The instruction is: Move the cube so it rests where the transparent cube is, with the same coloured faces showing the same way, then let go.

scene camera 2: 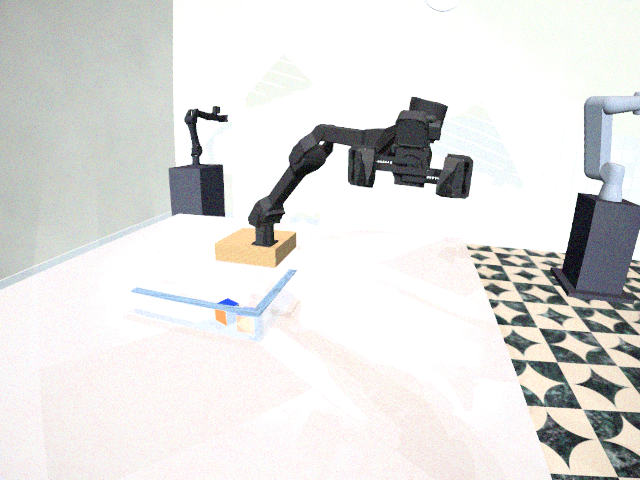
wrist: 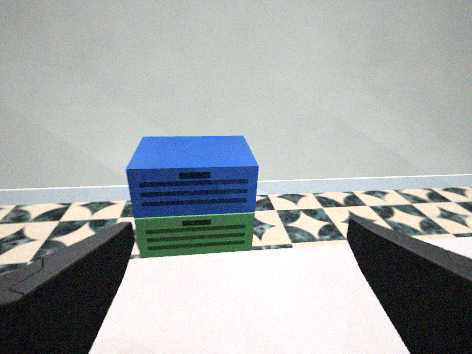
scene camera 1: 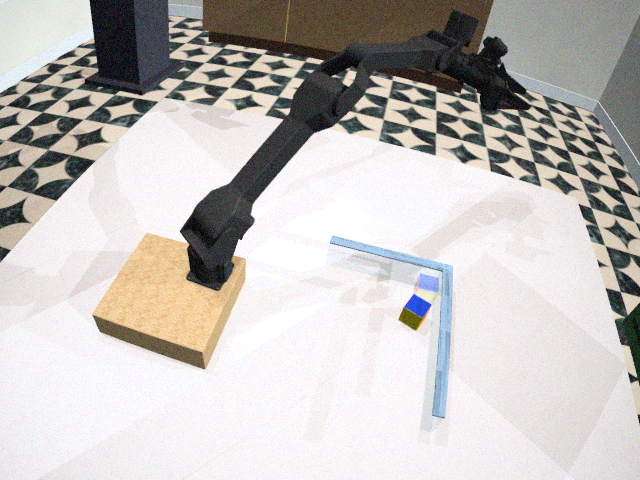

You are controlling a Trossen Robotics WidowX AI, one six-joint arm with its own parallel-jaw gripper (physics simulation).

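Seen in the pictures: gripper, fingertip midpoint: [scene camera 2: 401, 185] [wrist: 242, 229] [scene camera 1: 527, 99]; arm's base at its link origin: [scene camera 2: 265, 243] [scene camera 1: 210, 272].
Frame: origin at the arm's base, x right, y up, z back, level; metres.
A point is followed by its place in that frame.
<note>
The cube [scene camera 1: 415, 312] [scene camera 2: 221, 316] rests on the table, with a blue top, a dark yellow side in scene view 1 and an orange side in scene view 2. The transparent cube [scene camera 1: 428, 282] [scene camera 2: 245, 323] stands close by at the inner corner of the blue-edged walls, with a pale blue top, a pale yellow side and a pale orange side. The solid cube is turned at an angle to it. My gripper [scene camera 1: 523, 100] @(x -0.444, y 0.276, z -0.467 m) [scene camera 2: 408, 172] @(x -0.444, y 0.276, z -0.467 m) [wrist: 242, 229] @(x -0.444, y 0.276, z -0.467 m) is open and empty, high up and far from both cubes. Neither cube shows in the wrist view.
Clear low walls with a light blue top edge [scene camera 1: 444, 335] @(x -0.024, y 0.003, z -0.408 m) [scene camera 2: 175, 296] @(x 0.009, y 0.003, z -0.408 m) form an L beside the cubes. The arm stands on a wooden block [scene camera 1: 155, 294] @(x 0.082, y -0.002, z 0.063 m) [scene camera 2: 242, 254] @(x 0.051, y -0.027, z -0.052 m). A blue crate [wrist: 195, 192] sits on a green crate [wrist: 195, 236] beyond the table edge.
</note>
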